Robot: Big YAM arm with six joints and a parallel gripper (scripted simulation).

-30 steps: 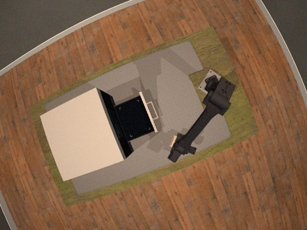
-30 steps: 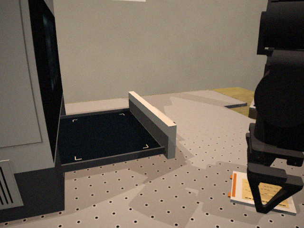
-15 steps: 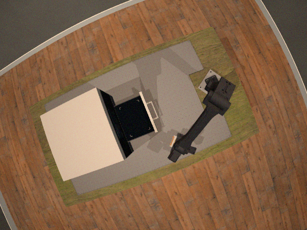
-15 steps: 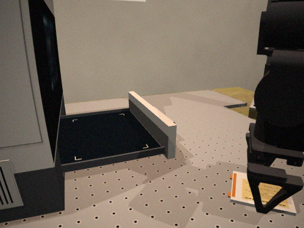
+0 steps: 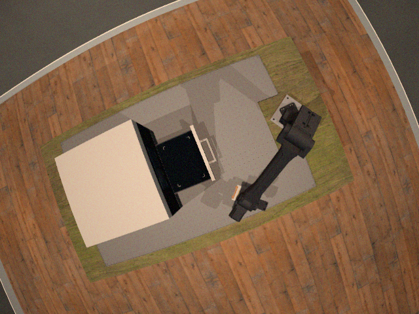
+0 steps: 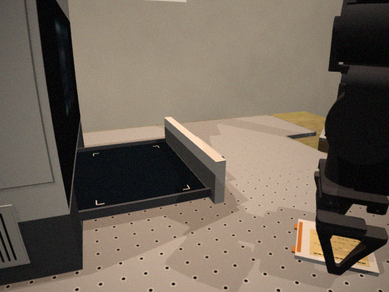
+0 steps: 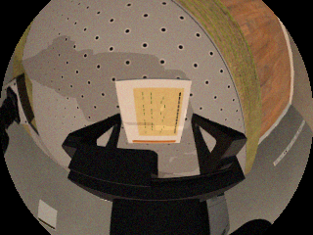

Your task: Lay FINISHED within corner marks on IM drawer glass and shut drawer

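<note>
Now: the cassette 1 cm to the right of my hand and 1 cm below it. Also, from my hand: imager drawer (20 cm ahead, 28 cm to the right, 3 cm above).
</note>
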